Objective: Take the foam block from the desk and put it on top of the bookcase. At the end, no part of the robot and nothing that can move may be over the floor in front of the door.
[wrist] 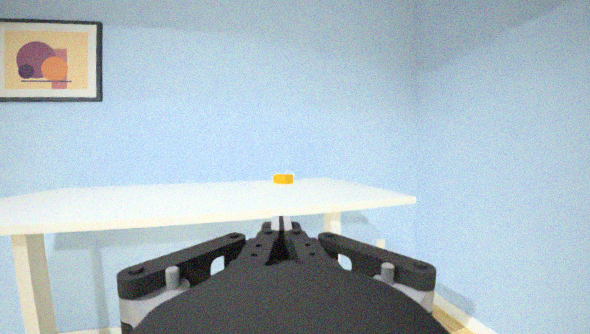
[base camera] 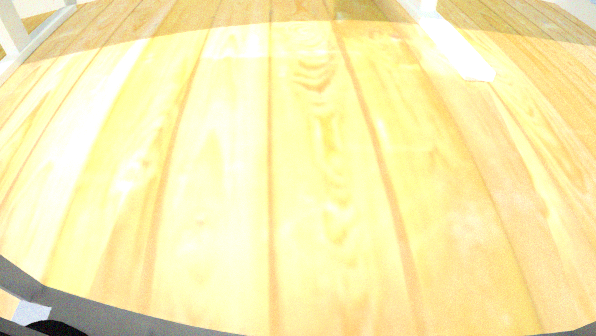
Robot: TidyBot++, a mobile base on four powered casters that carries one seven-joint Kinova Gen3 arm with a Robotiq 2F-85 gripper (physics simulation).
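Frame: origin at the arm's base, x ahead, y left, z up, level; metres.
Where they show: gripper, fingertip midpoint: (wrist: 280,227).
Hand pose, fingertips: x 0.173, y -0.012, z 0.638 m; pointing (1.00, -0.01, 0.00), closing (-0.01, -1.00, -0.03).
After its pixels a point has its place.
The foam block (wrist: 283,179) {x 1.128, y -0.041, z 0.577 m}, small and orange-yellow, lies on the white desk (wrist: 200,205) {x 0.658, y 0.223, z 0.554 m} near its far edge, a little right of the middle of the wrist view. My gripper (wrist: 280,227) {x 0.173, y -0.012, z 0.638 m} is shut with its fingertips together and nothing between them. It points level toward the desk and is on the near side of the desk's front edge, with the block beyond the fingertips and almost straight ahead. The block does not show in the base camera view. The bookcase and the door do not show in either view.
White desk feet stand on the wooden floor (base camera: 225,175) {x 0.383, y 0.122, z -0.397 m}, one foot (base camera: 457,45) at upper right and one (base camera: 42,37) {x 0.890, y 0.927, z -0.382 m} at upper left. A framed picture (wrist: 99,60) {x 1.224, y 0.970, z 1.253 m} hangs on the blue wall (wrist: 225,110) {x 1.352, y 0.300, z 0.985 m}. A room corner is right of the desk.
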